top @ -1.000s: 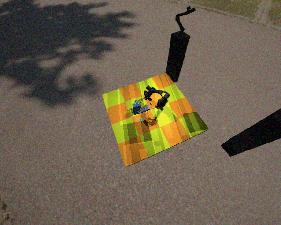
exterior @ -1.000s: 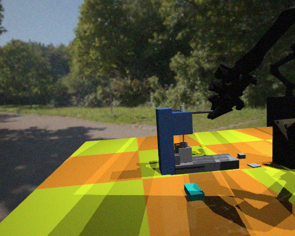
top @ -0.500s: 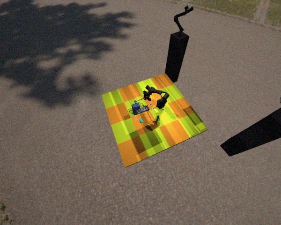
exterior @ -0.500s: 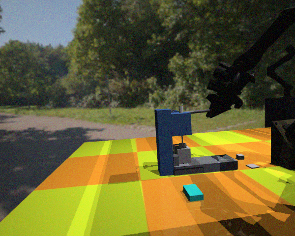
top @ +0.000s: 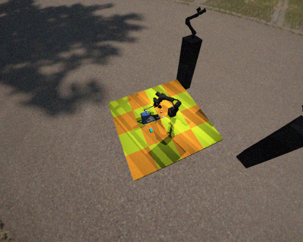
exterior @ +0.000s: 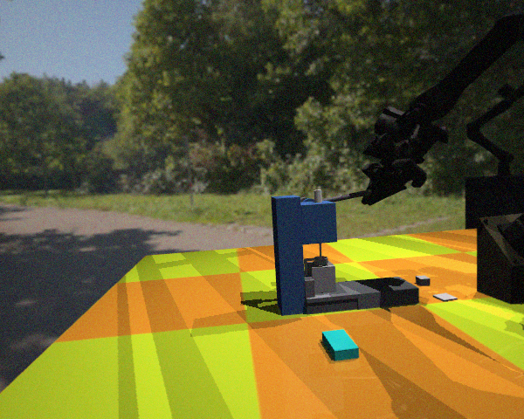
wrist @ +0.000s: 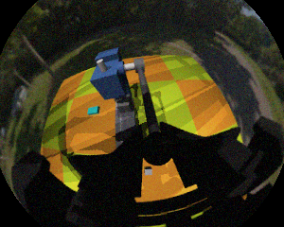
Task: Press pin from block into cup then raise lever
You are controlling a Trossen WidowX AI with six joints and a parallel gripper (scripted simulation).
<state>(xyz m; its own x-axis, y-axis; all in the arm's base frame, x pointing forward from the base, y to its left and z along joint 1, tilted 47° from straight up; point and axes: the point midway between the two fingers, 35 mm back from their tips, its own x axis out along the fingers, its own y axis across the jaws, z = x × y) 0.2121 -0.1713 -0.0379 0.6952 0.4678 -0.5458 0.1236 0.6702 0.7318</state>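
My gripper tip is 50 mm short of the lever, 20 mm below it and 10 mm to the right of it. Also, from my gripper tip: thin punch 130 mm ahead, 60 mm to the left, 40 mm below; then small grey cube 180 mm below, 120 mm behind, 30 mm to the left; then flat grey plate 180 mm below, 110 mm to the left, 100 mm behind.
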